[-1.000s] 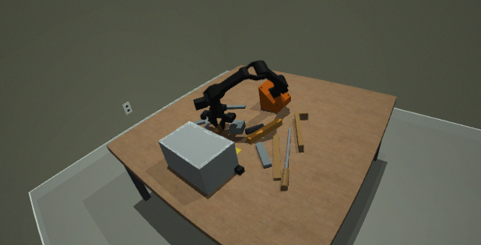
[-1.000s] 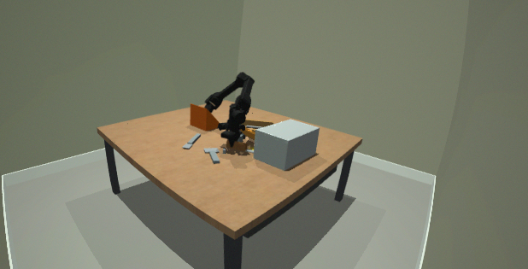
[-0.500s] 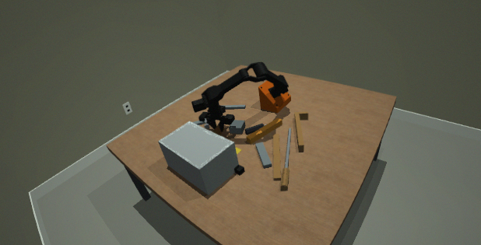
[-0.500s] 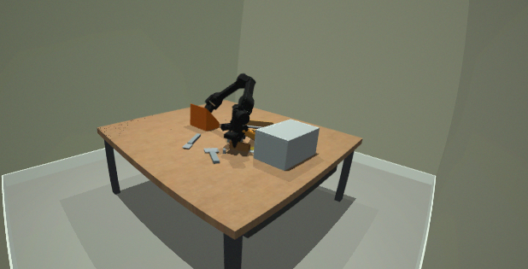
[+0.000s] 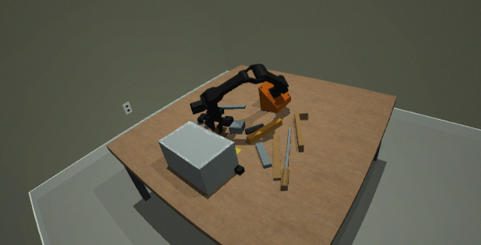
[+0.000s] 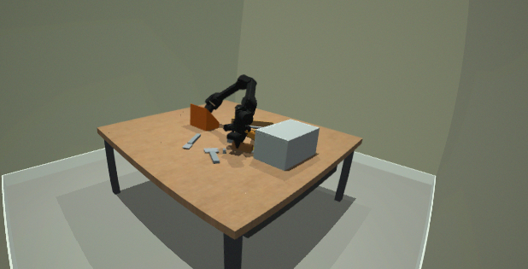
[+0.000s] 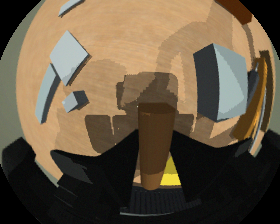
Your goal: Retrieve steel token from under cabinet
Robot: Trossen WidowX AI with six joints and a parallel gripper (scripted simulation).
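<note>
Now: the grey block 9 cm behind my gripper tip, 5 cm to the left of it and 1 cm above it. Also, from my gripper tip: wooden stick 36 cm to the left, 6 cm behind; orange bar 19 cm to the left, 16 cm behind, 1 cm above; grey t-piece 16 cm to the right, 1 cm behind.
</note>
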